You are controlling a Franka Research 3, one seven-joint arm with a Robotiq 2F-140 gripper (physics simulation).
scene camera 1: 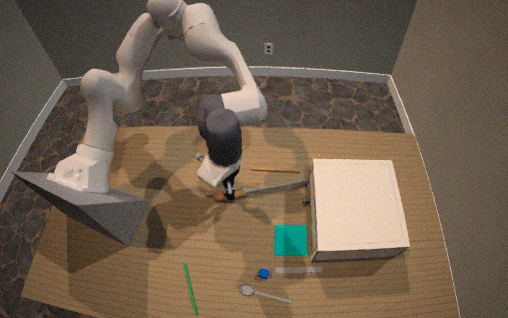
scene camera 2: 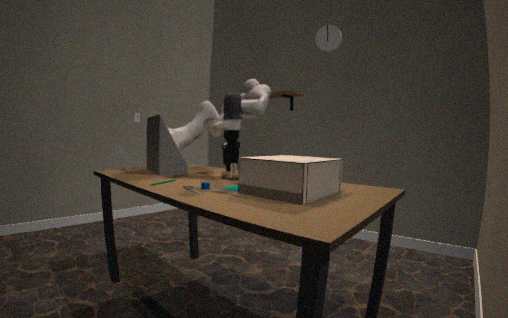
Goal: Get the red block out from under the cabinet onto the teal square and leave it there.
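Note:
My gripper [scene camera 1: 230, 193] [scene camera 2: 231, 173] is shut on the wooden handle of a long hook tool [scene camera 1: 272, 188], low over the table. The tool's grey rod points right, and its bent end is at the left side of the white cabinet [scene camera 1: 357, 205] [scene camera 2: 272, 175], partly hidden by it. The teal square [scene camera 1: 291, 240] [scene camera 2: 231, 188] lies flat, left of the cabinet's near left corner, with no block on it. The red block does not show in either view; the space under the cabinet is hidden.
An orange stick [scene camera 1: 275, 170] lies behind the rod. Nearer the front are a blue block [scene camera 1: 264, 273] [scene camera 2: 205, 185], a pale strip [scene camera 1: 298, 270], a spoon [scene camera 1: 247, 289] and a green stick [scene camera 1: 190, 289] [scene camera 2: 163, 182]. A small grey thing [scene camera 1: 198, 156] shows beside the arm.

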